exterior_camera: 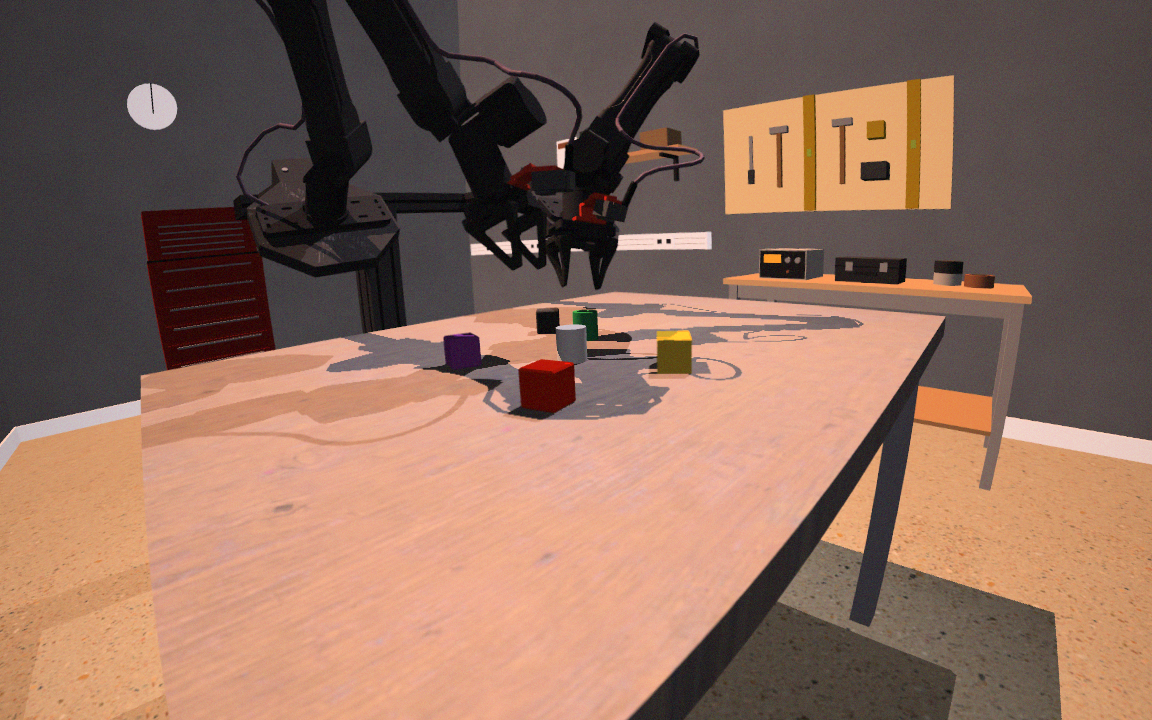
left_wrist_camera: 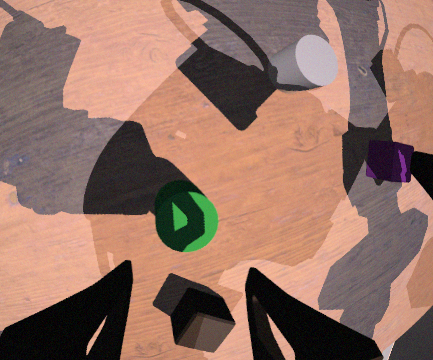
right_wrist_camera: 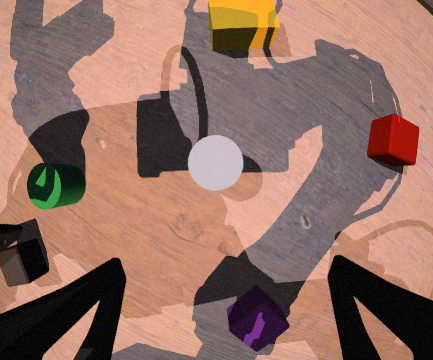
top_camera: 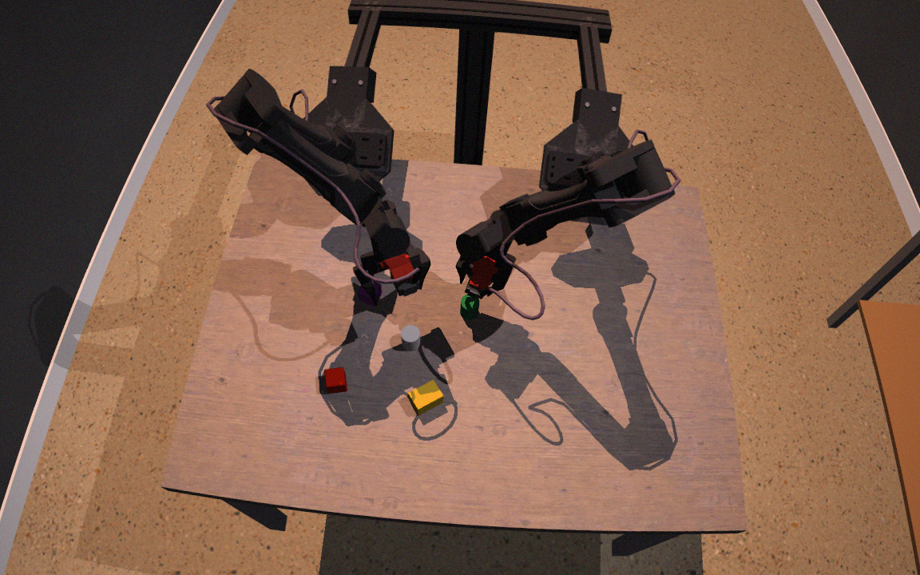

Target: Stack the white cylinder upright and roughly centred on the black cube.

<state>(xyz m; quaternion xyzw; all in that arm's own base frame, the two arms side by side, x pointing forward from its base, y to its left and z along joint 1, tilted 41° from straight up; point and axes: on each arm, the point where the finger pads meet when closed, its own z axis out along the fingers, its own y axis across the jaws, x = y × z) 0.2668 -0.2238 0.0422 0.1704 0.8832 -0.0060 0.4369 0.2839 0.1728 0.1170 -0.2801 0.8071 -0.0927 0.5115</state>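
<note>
Right now the green cylinder is 2 cm ahead of my left hand, 1 cm to the right of it and 7 cm below it. From my left hand the other things lie so: black cube 9 cm behind, 7 cm below; then white cylinder 11 cm ahead, 13 cm to the right, 7 cm below; then purple cube 23 cm to the right, 7 cm below.
</note>
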